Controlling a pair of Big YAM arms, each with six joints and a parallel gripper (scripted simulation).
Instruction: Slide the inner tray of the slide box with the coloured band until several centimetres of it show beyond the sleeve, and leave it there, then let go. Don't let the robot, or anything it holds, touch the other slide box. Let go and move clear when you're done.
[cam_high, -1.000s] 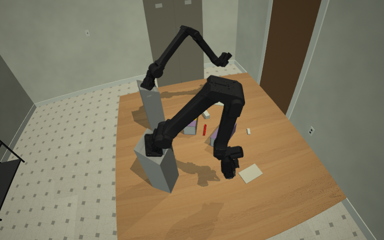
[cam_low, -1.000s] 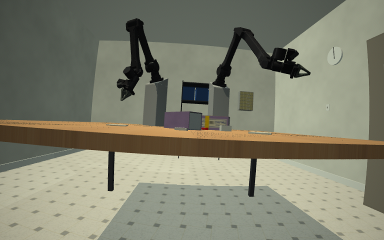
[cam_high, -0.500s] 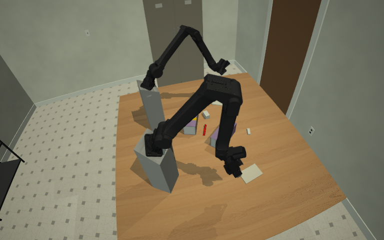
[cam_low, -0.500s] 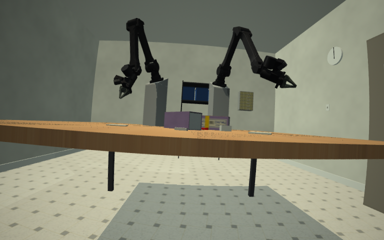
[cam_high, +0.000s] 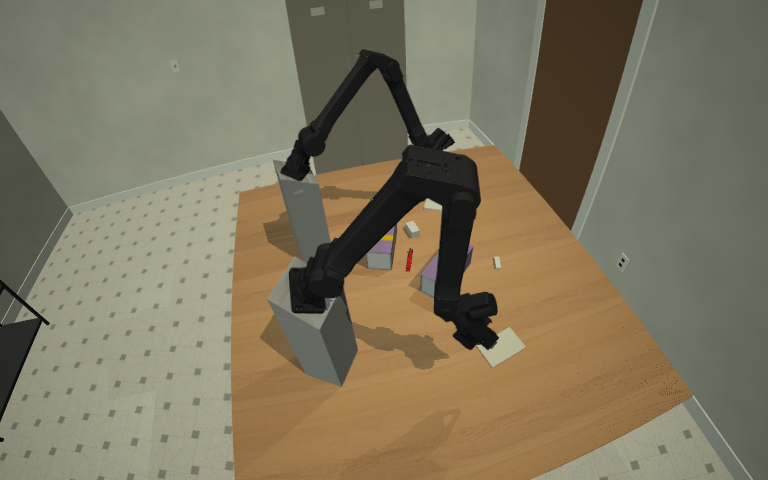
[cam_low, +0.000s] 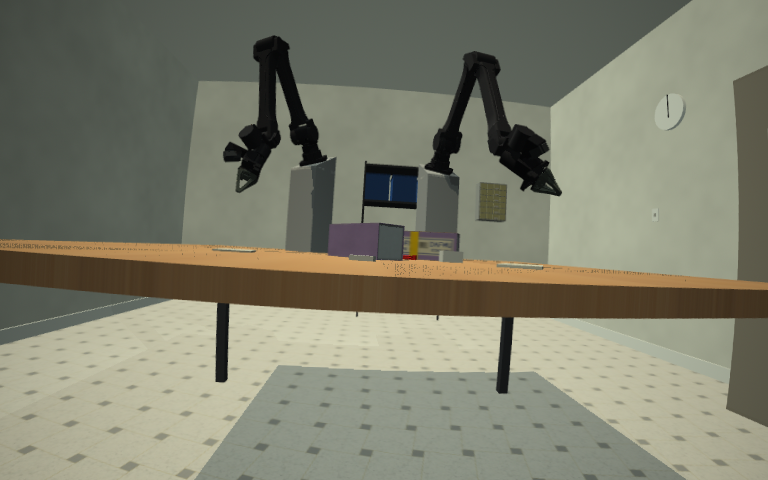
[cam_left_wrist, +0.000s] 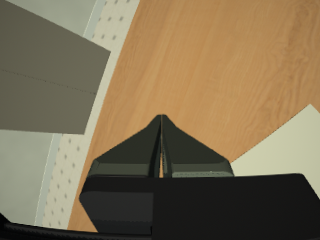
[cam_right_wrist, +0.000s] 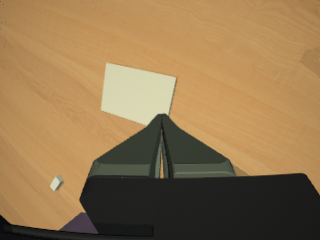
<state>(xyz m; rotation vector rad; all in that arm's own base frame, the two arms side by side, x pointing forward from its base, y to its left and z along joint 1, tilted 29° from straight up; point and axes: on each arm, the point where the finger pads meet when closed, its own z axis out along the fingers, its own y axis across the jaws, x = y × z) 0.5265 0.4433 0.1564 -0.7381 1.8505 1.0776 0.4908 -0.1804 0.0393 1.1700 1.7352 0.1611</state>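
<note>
Right now my right hand is 540 mm to the right of the red stick, 190 mm above it and 70 mm past it. From my right hand the other things lie so: cream card (190 mm below, 130 mm ahead, 50 mm to the left).
</note>
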